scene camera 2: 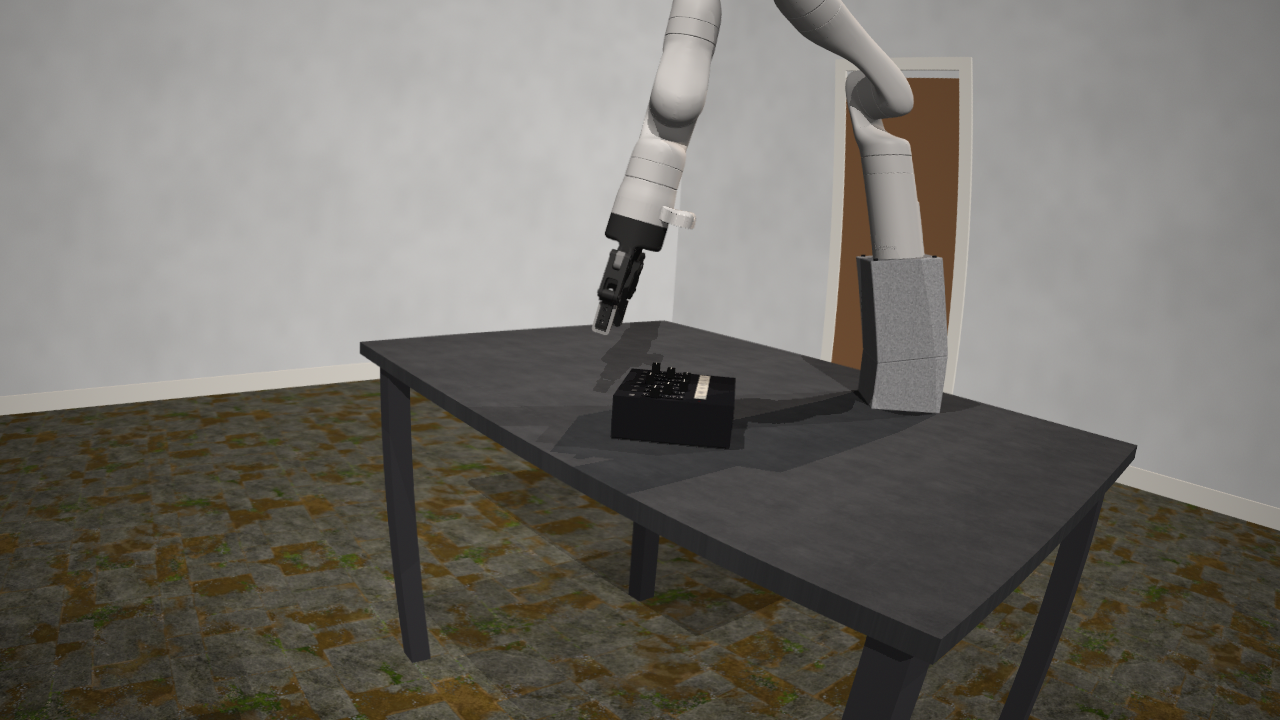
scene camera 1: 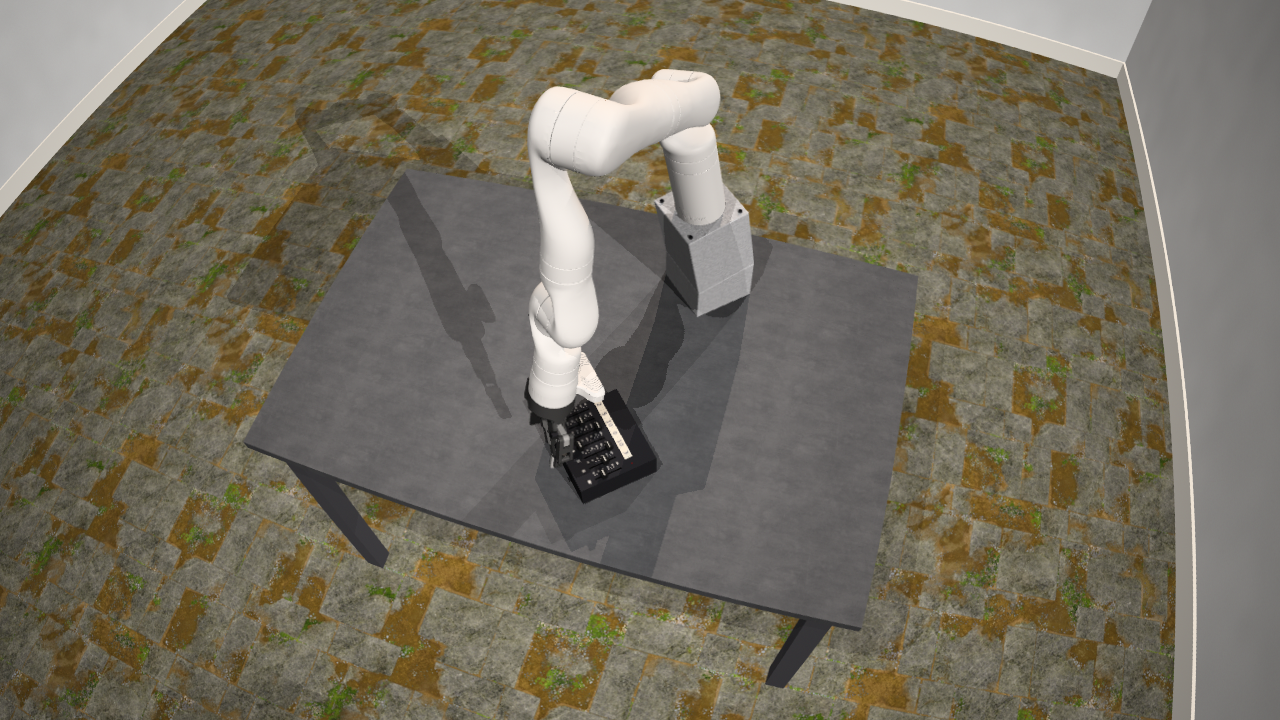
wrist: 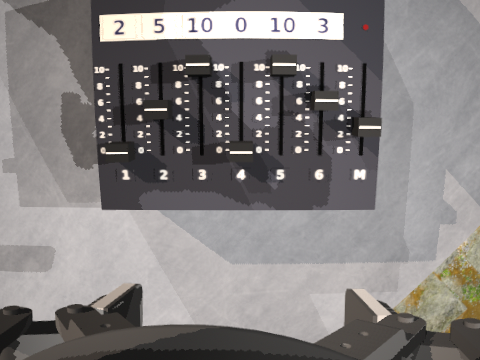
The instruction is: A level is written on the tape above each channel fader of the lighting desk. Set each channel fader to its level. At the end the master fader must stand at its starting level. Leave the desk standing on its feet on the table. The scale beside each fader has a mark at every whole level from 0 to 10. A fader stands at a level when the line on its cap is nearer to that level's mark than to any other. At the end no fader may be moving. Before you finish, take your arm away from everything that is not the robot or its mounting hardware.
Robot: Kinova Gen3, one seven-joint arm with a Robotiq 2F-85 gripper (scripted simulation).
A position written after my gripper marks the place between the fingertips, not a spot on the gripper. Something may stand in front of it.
I see my gripper (scene camera 2: pixel 606 328).
My gripper shows as well in scene camera 1 (scene camera 1: pixel 545 443) and in the wrist view (wrist: pixel 242 310).
